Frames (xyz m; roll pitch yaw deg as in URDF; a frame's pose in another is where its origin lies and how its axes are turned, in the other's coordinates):
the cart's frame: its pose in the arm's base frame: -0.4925 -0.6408 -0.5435 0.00 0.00 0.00
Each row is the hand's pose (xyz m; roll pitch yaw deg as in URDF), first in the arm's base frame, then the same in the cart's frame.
Working: the arm's base frame: its pose in the cart's frame: 0.4925 0.6408 0.5435 0.00 0.00 0.00

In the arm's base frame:
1: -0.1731 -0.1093 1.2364 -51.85 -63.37 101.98
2: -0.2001 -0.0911 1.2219 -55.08 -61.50 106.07
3: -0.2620 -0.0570 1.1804 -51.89 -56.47 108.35
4: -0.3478 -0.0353 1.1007 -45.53 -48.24 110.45
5: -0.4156 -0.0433 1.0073 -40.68 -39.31 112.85
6: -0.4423 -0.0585 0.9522 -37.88 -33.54 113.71
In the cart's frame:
1: 0.3194 0.5315 1.7799 -51.85 -63.37 101.98
2: 0.2924 0.5497 1.7654 -55.08 -61.50 106.07
3: 0.2305 0.5838 1.7239 -51.89 -56.47 108.35
4: 0.1447 0.6055 1.6442 -45.53 -48.24 110.45
5: 0.0769 0.5975 1.5508 -40.68 -39.31 112.85
6: 0.0502 0.5823 1.4957 -37.88 -33.54 113.71

